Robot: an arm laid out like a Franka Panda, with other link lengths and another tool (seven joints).
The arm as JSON. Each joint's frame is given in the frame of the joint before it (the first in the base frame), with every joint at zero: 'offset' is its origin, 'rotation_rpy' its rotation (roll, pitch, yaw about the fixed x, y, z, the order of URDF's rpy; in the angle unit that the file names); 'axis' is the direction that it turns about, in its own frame. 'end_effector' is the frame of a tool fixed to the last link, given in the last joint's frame.
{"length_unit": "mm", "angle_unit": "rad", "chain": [
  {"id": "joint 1", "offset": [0.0, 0.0, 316.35], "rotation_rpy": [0.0, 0.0, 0.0], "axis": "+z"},
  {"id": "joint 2", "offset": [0.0, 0.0, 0.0], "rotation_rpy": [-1.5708, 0.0, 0.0], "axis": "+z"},
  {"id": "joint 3", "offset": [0.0, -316.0, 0.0], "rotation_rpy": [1.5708, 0.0, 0.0], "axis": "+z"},
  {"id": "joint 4", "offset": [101.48, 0.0, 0.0], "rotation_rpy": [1.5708, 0.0, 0.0], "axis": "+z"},
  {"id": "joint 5", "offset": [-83.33, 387.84, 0.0], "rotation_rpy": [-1.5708, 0.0, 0.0], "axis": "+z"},
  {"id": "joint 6", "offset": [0.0, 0.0, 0.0], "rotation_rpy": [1.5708, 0.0, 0.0], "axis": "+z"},
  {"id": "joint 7", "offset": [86.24, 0.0, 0.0], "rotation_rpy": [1.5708, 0.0, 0.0], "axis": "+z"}
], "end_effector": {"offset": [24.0, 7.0, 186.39], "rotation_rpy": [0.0, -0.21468, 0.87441]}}
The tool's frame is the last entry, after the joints.
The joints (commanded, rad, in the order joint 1, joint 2, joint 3, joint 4, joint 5, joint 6, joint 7), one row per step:
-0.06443, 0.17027, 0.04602, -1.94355, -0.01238, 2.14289, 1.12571
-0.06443, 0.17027, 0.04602, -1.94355, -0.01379, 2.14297, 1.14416
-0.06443, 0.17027, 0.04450, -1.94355, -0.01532, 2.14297, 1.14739
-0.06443, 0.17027, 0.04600, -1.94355, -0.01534, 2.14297, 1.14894
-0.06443, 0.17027, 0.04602, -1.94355, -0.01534, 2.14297, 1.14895
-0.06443, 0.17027, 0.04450, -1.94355, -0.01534, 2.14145, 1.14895
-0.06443, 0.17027, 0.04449, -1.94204, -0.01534, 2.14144, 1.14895
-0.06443, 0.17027, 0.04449, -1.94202, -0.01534, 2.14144, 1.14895
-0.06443, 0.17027, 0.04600, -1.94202, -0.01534, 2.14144, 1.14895
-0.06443, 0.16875, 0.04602, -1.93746, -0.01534, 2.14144, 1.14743
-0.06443, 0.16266, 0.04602, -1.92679, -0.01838, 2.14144, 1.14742
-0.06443, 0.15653, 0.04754, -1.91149, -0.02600, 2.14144, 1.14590
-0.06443, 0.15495, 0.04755, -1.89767, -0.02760, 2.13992, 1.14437
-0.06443, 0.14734, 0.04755, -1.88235, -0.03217, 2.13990, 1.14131
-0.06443, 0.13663, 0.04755, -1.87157, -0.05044, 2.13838, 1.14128
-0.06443, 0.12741, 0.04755, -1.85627, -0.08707, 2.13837, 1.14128
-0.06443, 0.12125, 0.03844, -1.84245, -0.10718, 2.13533, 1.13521
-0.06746, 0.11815, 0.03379, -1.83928, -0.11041, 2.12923, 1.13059
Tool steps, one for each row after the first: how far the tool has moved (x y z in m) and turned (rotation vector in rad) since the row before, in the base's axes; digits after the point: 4 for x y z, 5 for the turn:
-0.0004, -0.0002, 0.0000, -0.00067, -0.00013, -0.01771
-0.0001, -0.0011, 0.0000, -0.00147, 0.00002, -0.00394
0.0000, 0.0009, 0.0000, 0.00028, -0.00003, -0.00006
0.0000, 0.0000, 0.0000, 0.00000, 0.00000, 0.00001
-0.0003, -0.0009, -0.0001, -0.00024, 0.00154, -0.00151
0.0005, 0.0000, 0.0007, -0.00003, -0.00150, -0.00002
0.0000, 0.0000, 0.0000, 0.00000, -0.00002, 0.00000
0.0001, 0.0009, 0.0000, 0.00026, -0.00002, 0.00149
0.0015, 0.0000, 0.0031, -0.00023, -0.00607, 0.00150
0.0033, -0.0004, 0.0090, -0.00322, -0.01671, 0.00146
0.0047, 0.0000, 0.0114, -0.00719, -0.02132, 0.00661
0.0037, -0.0003, 0.0076, -0.00187, -0.01383, 0.00216
0.0042, -0.0006, 0.0125, -0.00513, -0.02277, 0.00500
0.0025, -0.0020, 0.0126, -0.01735, -0.01971, 0.00782
0.0039, -0.0040, 0.0147, -0.03423, -0.02400, 0.01501
0.0024, -0.0080, 0.0114, -0.02136, -0.01601, 0.00448
-0.0008, -0.0054, 0.0030, -0.00470, 0.00036, -0.00249

